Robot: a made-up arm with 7 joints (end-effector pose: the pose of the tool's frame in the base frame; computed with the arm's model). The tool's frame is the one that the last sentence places.
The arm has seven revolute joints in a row. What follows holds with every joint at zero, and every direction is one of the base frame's. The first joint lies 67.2 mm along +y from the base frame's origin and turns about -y. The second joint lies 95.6 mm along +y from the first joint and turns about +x. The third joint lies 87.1 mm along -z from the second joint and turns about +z. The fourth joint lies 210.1 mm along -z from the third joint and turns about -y. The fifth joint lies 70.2 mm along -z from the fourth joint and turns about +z. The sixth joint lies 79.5 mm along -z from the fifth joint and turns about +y. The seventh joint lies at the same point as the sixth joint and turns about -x. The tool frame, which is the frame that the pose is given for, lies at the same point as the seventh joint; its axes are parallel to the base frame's.
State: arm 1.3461 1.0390 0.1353 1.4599 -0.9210 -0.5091 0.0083
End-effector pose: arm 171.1 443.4 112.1 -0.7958 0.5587 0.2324 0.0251
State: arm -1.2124 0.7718 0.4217 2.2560 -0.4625 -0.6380 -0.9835
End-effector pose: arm -67.8 338.0 -138.3 0.2679 -0.8596 -0.2255 0.3721
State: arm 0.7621 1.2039 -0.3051 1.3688 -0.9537 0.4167 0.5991
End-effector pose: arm 210.6 452.5 -18.1 0.6885 -0.1978 -0.3804 0.5849
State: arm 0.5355 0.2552 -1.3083 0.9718 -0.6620 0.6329 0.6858
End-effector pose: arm 231.4 143.6 -327.1 0.1674 -0.0653 -0.7703 0.6118
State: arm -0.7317 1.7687 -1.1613 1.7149 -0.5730 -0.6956 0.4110
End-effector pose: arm -8.9 459.8 -98.2 -0.5115 0.0969 -0.7824 0.3420
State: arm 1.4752 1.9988 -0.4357 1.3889 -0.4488 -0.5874 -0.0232
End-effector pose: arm -65.0 483.6 140.3 0.8386 -0.3595 -0.3907 0.1218
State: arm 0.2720 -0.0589 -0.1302 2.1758 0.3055 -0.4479 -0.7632
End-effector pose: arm 174.2 134.4 -170.2 -0.1381 -0.8678 0.4386 0.1884
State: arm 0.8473 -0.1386 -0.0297 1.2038 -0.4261 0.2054 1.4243
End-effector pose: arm 352.5 110.2 -125.0 -0.2922 -0.5352 -0.5934 0.5254
